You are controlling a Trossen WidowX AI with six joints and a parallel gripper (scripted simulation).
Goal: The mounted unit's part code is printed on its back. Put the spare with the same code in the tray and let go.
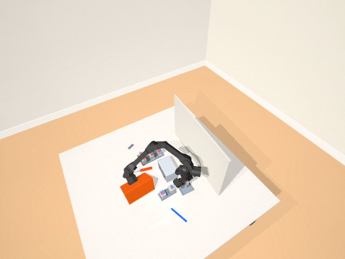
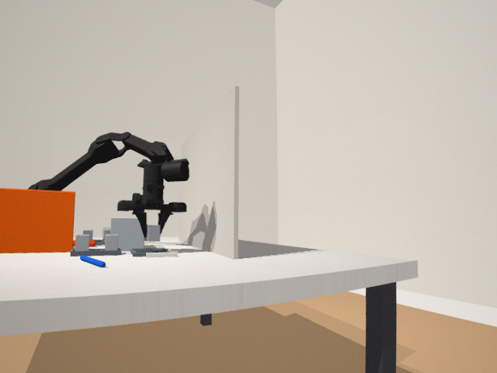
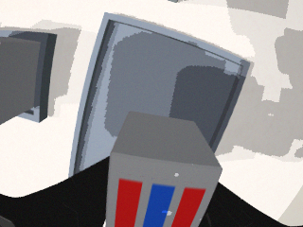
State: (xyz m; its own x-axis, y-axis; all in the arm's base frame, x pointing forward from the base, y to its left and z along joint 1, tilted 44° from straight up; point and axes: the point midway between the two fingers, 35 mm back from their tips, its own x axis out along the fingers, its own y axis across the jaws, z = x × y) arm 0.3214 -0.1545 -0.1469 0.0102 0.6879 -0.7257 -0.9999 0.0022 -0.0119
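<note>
The grey tray lies 4 cm below my gripper tip and 1 cm to the left of it. The rest, counted from my gripper tip: grey box 19 cm to the left, 4 cm behind, 1 cm above; then grey panel 21 cm ahead, 18 cm above, 14 cm to the left.
</note>
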